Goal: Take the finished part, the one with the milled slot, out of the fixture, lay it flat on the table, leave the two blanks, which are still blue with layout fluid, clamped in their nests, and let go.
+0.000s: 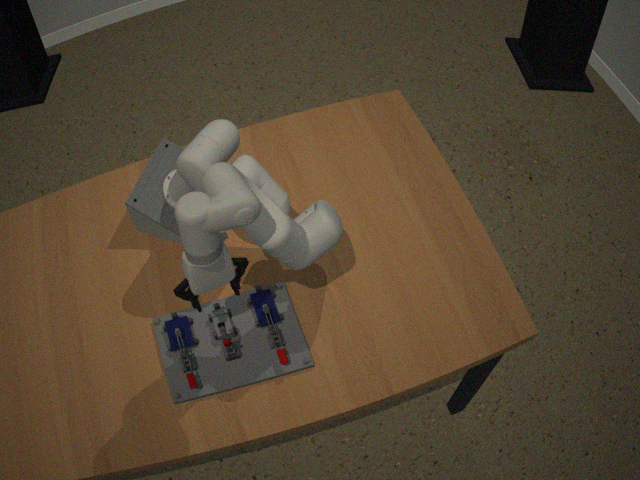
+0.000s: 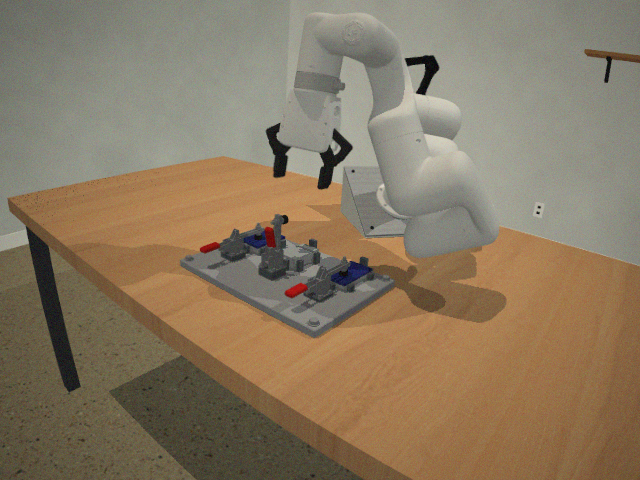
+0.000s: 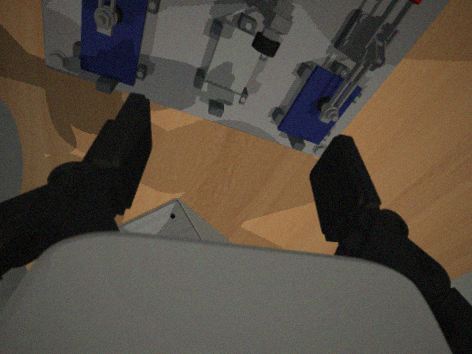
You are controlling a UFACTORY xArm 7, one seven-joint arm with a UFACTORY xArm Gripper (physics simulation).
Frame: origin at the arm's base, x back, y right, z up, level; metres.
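Seen in the pictures: gripper, fingertip midpoint: (image 1: 216,299) (image 2: 300,182) (image 3: 240,139); arm's base at its link origin: (image 1: 183,190).
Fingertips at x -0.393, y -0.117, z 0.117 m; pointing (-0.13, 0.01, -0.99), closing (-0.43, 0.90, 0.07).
Pixels of each thing's top centre, then the offset from my fingertips to it. "spot": a spot on its surface instead. Level surfaces: height alone.
- finished part at its top centre: (image 3: 230,70) (image 2: 299,250) (image 1: 221,321) dy +0.013, dx +0.013, dz -0.140 m
- grey fixture plate at its top centre: (image 3: 247,18) (image 2: 283,269) (image 1: 228,341) dy +0.002, dx -0.028, dz -0.166 m
- middle clamp at a spot on its surface: (image 2: 277,232) spot: dy +0.001, dx -0.045, dz -0.087 m
- red handle at its top centre: (image 2: 270,229) dy -0.007, dx -0.064, dz -0.075 m
- wooden table at its surface level: dz -0.181 m
The finished part (image 1: 223,316) (image 2: 303,253) (image 3: 234,52), a pale grey block, sits in the middle nest of the grey fixture plate (image 1: 253,366) (image 2: 242,281) (image 3: 172,55). Its slot is not clear. The middle clamp (image 2: 277,232) stands open, its arm raised. One blue blank (image 1: 258,303) (image 2: 360,271) (image 3: 111,55) and the other blue blank (image 1: 171,330) (image 2: 250,240) (image 3: 304,111) lie in the outer nests with clamp arms down on them. My gripper (image 1: 218,302) (image 2: 301,181) (image 3: 240,139) is open and empty, high above the table, near the plate's base-side edge.
The red handle (image 2: 269,237) of the middle clamp points up; the outer red handles (image 1: 192,380) (image 1: 281,356) lie low. The arm's grey base block (image 1: 155,191) (image 2: 356,206) (image 3: 162,222) is behind the plate on the wooden table (image 1: 387,310) (image 2: 439,361).
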